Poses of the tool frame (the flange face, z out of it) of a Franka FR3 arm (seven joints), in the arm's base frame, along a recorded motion.
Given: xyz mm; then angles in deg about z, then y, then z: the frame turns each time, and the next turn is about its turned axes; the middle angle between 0 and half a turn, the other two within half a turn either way.
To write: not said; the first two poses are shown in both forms.
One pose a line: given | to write
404.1 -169.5 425.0 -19.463 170.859 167.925 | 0.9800 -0.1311 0.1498 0.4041; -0.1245 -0.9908 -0.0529 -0.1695; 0.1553 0.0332 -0.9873 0.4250; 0 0 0 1
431.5 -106.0 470.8 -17.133 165.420 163.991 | 0.9702 -0.0281 0.2406 0.4315; -0.0105 -0.9972 -0.0742 -0.1060; 0.2420 0.0694 -0.9678 0.4708; 0 0 0 1
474.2 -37.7 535.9 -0.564 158.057 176.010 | 0.9259 0.0547 0.3737 0.4742; 0.0605 -0.9982 -0.0037 -0.0377; 0.3728 0.0260 -0.9276 0.5359; 0 0 0 1
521.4 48.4 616.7 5.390 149.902 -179.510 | 0.8621 0.0866 0.4993 0.5214; 0.0728 -0.9962 0.0471 0.0484; 0.5015 -0.0043 -0.8652 0.6167; 0 0 0 1
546.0 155.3 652.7 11.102 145.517 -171.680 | 0.8282 0.0735 0.5556 0.5460; 0.0151 -0.9939 0.1090 0.1553; 0.5602 -0.0819 -0.8243 0.6527; 0 0 0 1
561.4 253.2 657.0 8.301 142.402 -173.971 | 0.7948 0.0612 0.6037 0.5614; 0.0098 -0.9961 0.0881 0.2532; 0.6067 -0.0641 -0.7923 0.6570; 0 0 0 1
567.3 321.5 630.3 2.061 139.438 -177.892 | 0.7600 0.0080 0.6498 0.5673; -0.0095 -0.9997 0.0234 0.3215; 0.6498 -0.0239 -0.7597 0.6303; 0 0 0 1
